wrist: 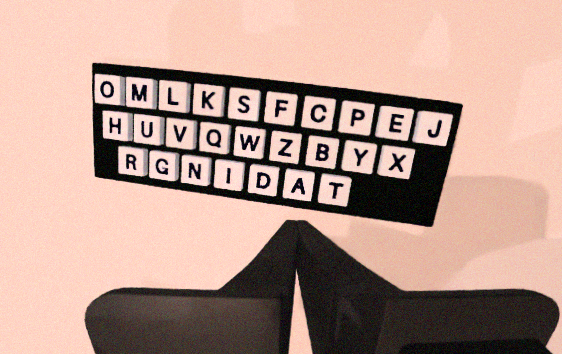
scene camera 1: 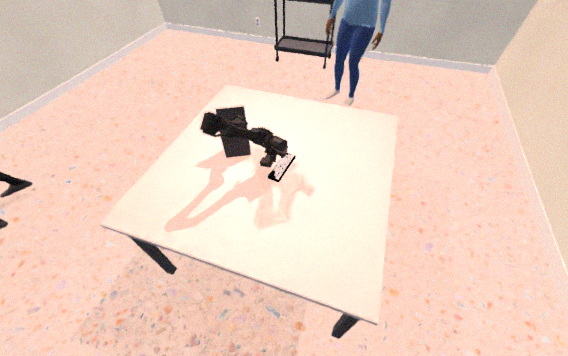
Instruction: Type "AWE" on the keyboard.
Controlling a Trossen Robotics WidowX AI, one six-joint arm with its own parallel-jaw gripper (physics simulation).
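Frame: origin at the arm's base, x back, y left, z down, level; centimetres.
Where they show: gripper, fingertip midpoint: (wrist: pixel 295 229) (scene camera 1: pixel 274 161); arm's base, link origin: (scene camera 1: pixel 237 123).
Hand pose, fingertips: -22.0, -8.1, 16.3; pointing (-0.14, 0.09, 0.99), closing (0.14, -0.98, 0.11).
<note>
Each offset is from my fingertips to the centre of the thing, as dx, dy, dz. Level surfaces: height alone.
A black keyboard @(-3.5, +1.9, +4.7) (scene camera 1: pixel 282 167) (wrist: pixel 390 197) with white letter keys lies on the table, tilted a little in the wrist view. The A key @(-0.9, -0.1, +4.2) (wrist: pixel 298 186) is in its bottom row between D and T. The W key @(-3.6, +2.4, +4.2) (wrist: pixel 249 143) is in the middle row between Q and Z. The E key @(-3.8, -5.4, +4.2) (wrist: pixel 395 123) is in the top row between P and J. My gripper (wrist: pixel 295 229) is shut and empty. In the wrist view its tips show just below the keyboard's lower edge, under the A key. In the scene view the tips are hard to make out beside the keyboard.
The white table @(dz +5.5) (scene camera 1: pixel 330 240) bears the arm's dark base plate (scene camera 1: pixel 237 147) and the arm's shadows. A person (scene camera 1: pixel 354 45) in blue stands behind the table, beside a black shelf cart (scene camera 1: pixel 303 46). Dark feet show at the far left edge.
</note>
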